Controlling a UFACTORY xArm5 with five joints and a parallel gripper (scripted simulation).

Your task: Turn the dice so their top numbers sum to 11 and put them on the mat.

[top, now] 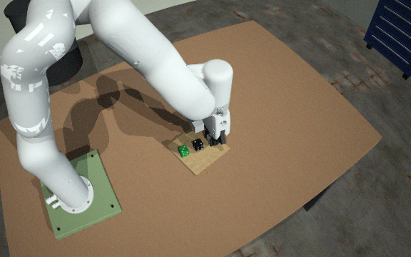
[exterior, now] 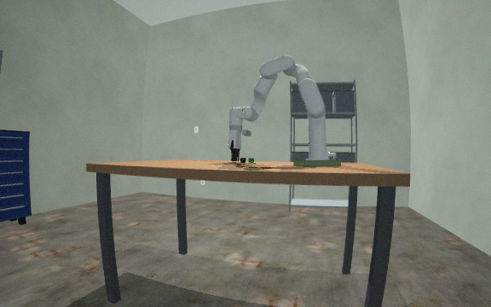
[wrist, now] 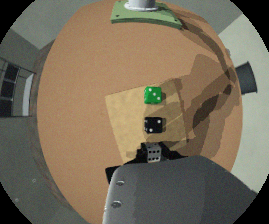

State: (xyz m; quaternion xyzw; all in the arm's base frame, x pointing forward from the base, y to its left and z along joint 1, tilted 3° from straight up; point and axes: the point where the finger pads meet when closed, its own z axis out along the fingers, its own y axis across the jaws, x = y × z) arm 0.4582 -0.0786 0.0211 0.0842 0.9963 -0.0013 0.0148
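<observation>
My gripper is now 10 mm above the white die. Also, from my hand: tan mat (50 mm behind, 30 mm below, 10 mm to the left); green die (100 mm behind, 20 mm to the left, 10 mm below); black die (50 mm behind, 10 mm to the left, 10 mm below).
</observation>
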